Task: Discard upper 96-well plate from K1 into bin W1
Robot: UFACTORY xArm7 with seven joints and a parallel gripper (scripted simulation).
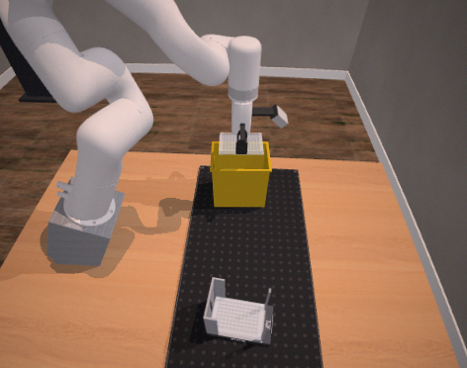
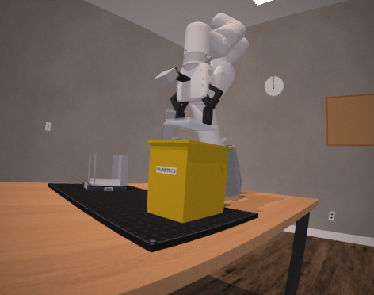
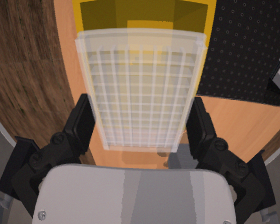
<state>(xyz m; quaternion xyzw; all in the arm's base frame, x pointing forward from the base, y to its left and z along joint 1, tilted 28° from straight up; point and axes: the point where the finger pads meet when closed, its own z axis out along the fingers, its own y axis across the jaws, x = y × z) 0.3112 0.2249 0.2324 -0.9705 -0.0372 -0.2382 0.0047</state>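
Now: the yellow plastics bin W1 15 cm below my hand.
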